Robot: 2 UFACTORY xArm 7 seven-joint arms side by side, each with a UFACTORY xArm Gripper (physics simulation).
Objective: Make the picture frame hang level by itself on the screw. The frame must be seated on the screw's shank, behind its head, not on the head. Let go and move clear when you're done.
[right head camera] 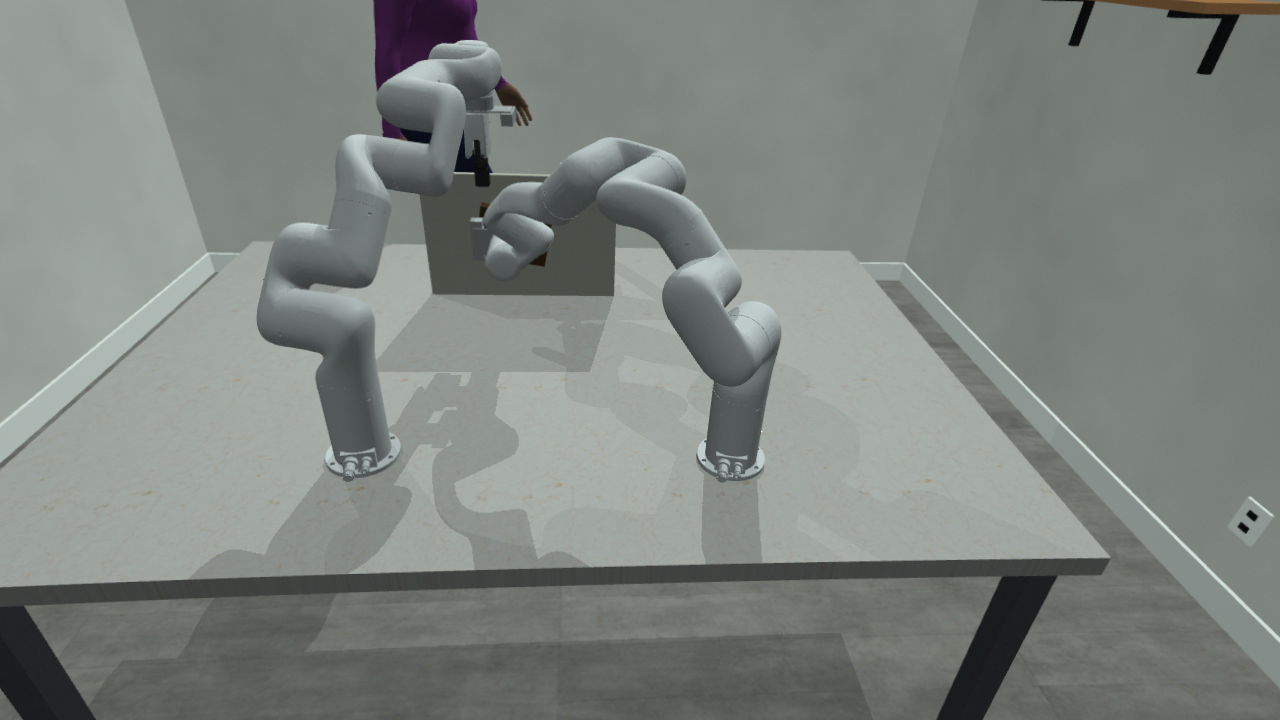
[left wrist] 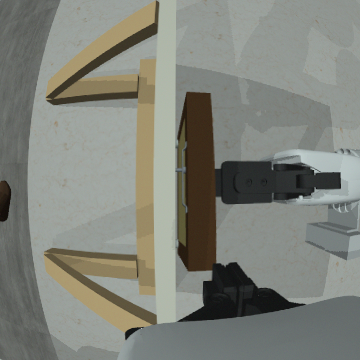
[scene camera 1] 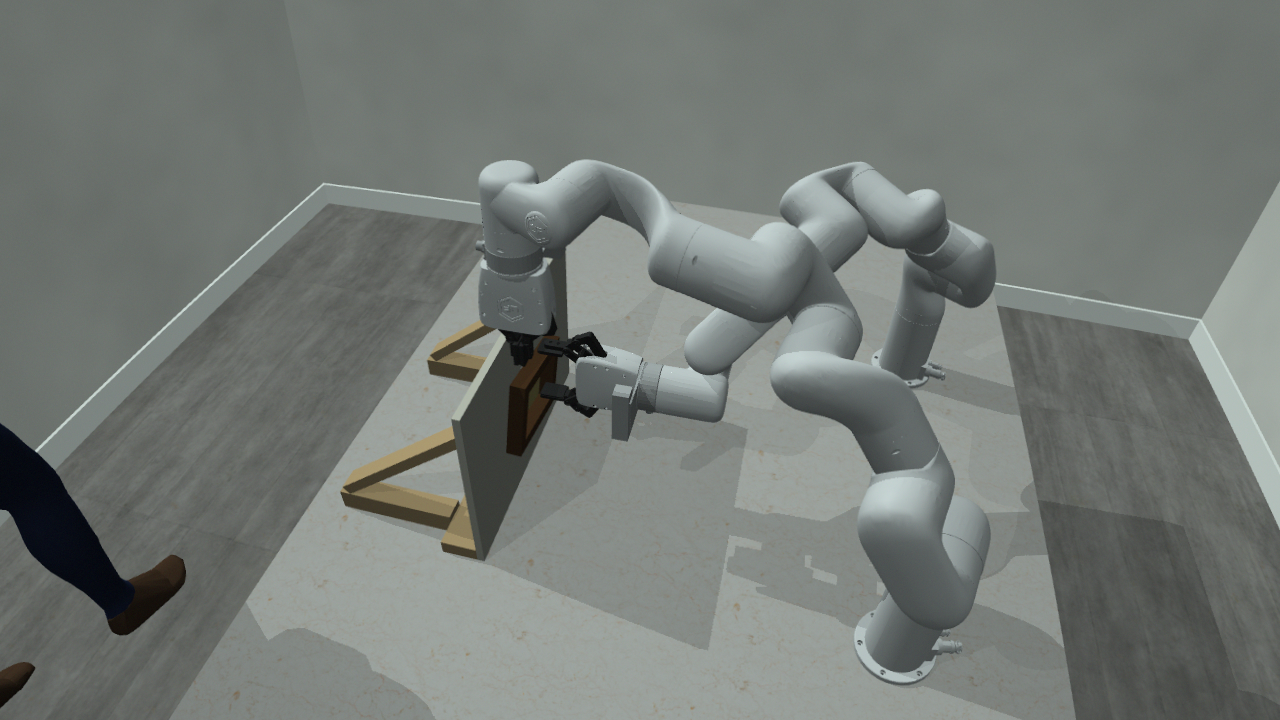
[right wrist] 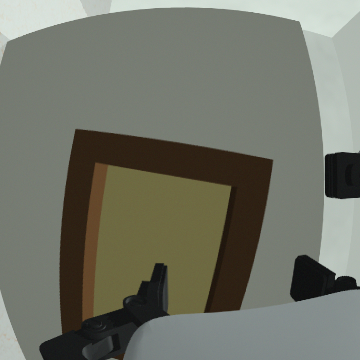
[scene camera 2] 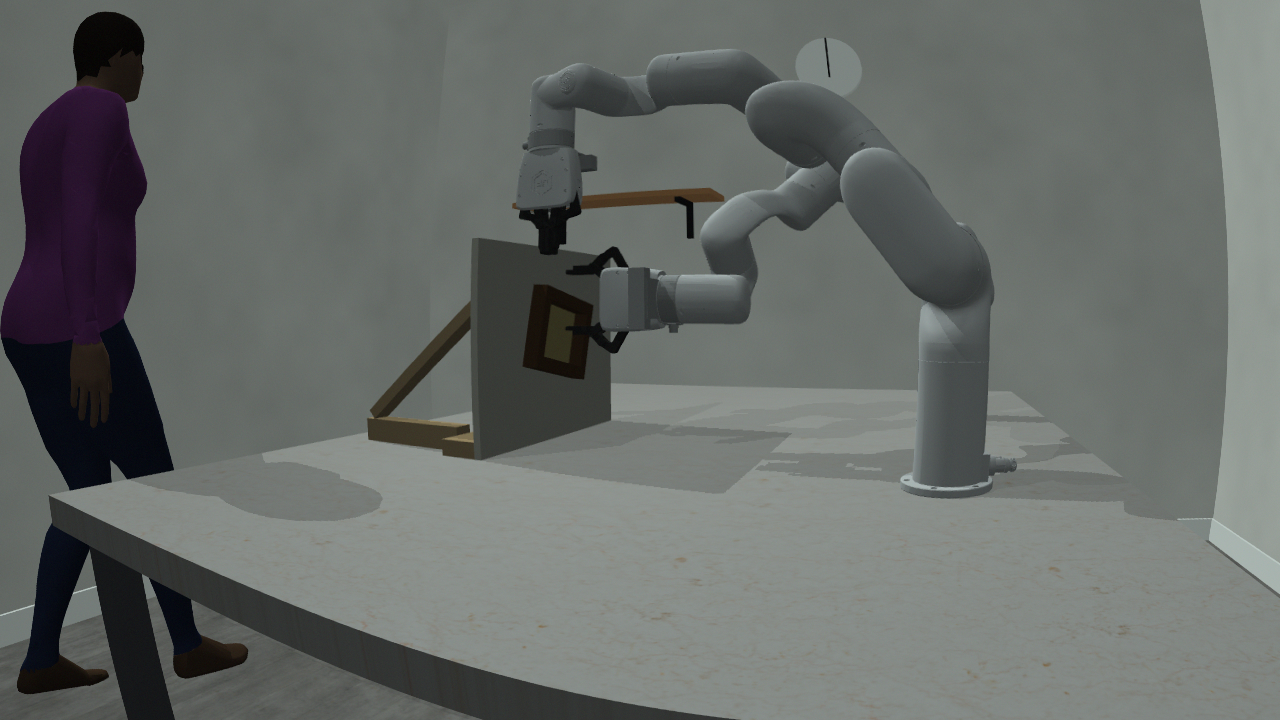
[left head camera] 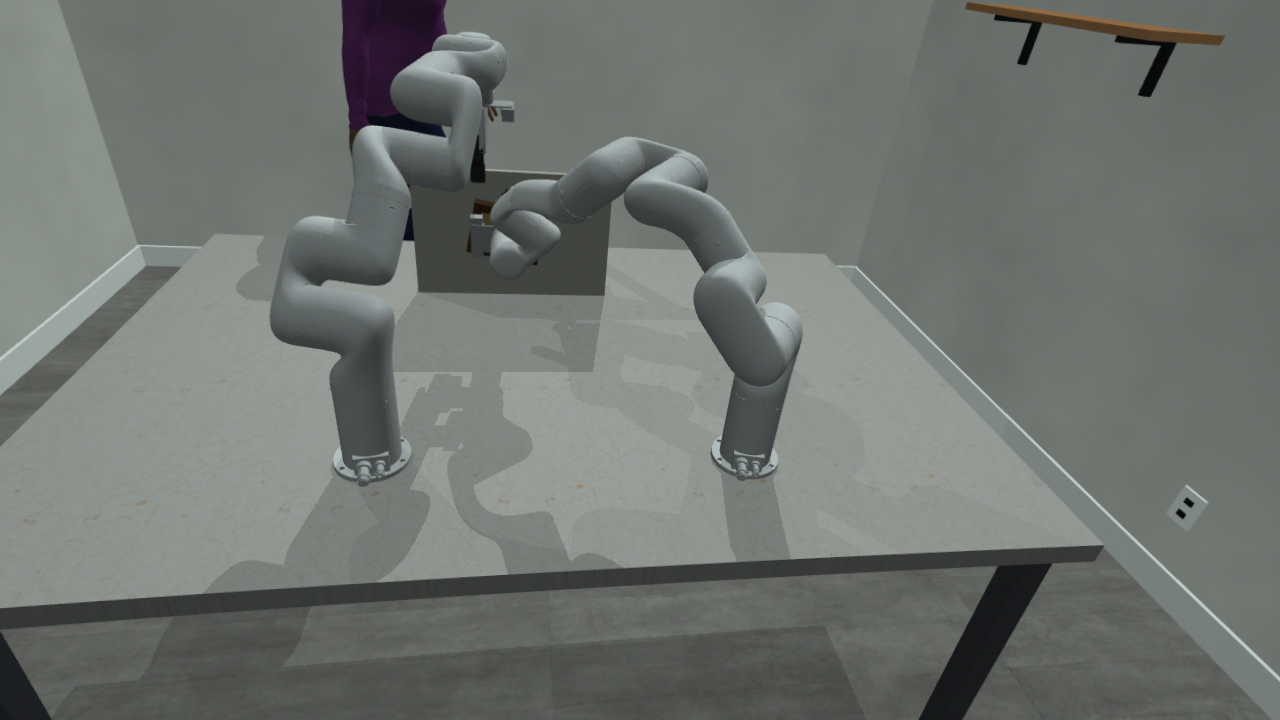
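Where they show: left gripper, between the fingertips: (right head camera: 483, 185) (left wrist: 222, 282) (scene camera 1: 522, 360) (right wrist: 330, 175) (scene camera 2: 548, 254) (left head camera: 478, 181); right gripper, between the fingertips: (left wrist: 211, 182) (scene camera 1: 541, 367) (right wrist: 233, 282) (scene camera 2: 569, 300); left arm's base, origin of its link: (right head camera: 364, 454) (scene camera 1: 894, 647) (scene camera 2: 946, 486) (left head camera: 373, 458); right arm's base, origin of its link: (right head camera: 730, 458) (scene camera 1: 900, 369) (left head camera: 743, 457).
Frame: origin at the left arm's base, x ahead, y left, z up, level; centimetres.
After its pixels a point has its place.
The dark brown picture frame (scene camera 1: 517, 420) @(z 19.4, x 59.2, y -23.9 cm) (scene camera 2: 534, 331) @(z 18.1, x 59.5, y -23.8 cm) (left wrist: 201, 125) @(z 22.9, x 56.5, y -37.9 cm) (right wrist: 170, 150) @(z 19.0, x 58.2, y -24.3 cm) hangs tilted in front of the grey board (scene camera 1: 487, 474) @(z 14.9, x 62.8, y -16.5 cm) (scene camera 2: 501, 376) @(z 11.6, x 62.6, y -17.3 cm) (right wrist: 200, 75) @(z 21.2, x 62.4, y -18.5 cm). In the left wrist view, the screw (left wrist: 179, 170) @(z 22.7, x 59.2, y -34.0 cm) reaches from the board to the thin wire hanger (left wrist: 185, 192) @(z 23.0, x 59.1, y -31.9 cm) behind the frame; whether the wire is on the shank or the head is unclear. My right gripper (scene camera 1: 544, 368) @(z 22.9, x 56.6, y -32.4 cm) (scene camera 2: 570, 300) @(z 22.9, x 56.6, y -32.4 cm) (right wrist: 233, 281) @(z 22.9, x 56.6, y -32.4 cm) is open, one finger before the picture, the other above the frame. My left gripper (right head camera: 481, 181) @(z 30.1, x 57.9, y -25.8 cm) (scene camera 2: 548, 251) @(z 30.1, x 57.9, y -25.8 cm) (left wrist: 222, 282) @(z 30.1, x 57.9, y -25.8 cm) is shut and empty, above the frame near the board's top edge.
Wooden braces (scene camera 1: 402, 501) @(z 3.8, x 78.7, y -18.6 cm) (scene camera 2: 416, 432) @(z 2.3, x 78.4, y -17.6 cm) support the board from behind on the table (scene camera 2: 626, 555) @(z 0.0, x 34.0, y 26.4 cm). A person in purple (left head camera: 393, 62) (scene camera 2: 80, 232) stands beyond the table. A wooden shelf (left head camera: 1092, 24) (scene camera 2: 653, 197) is on the wall. Both arms reach close together in front of the board.
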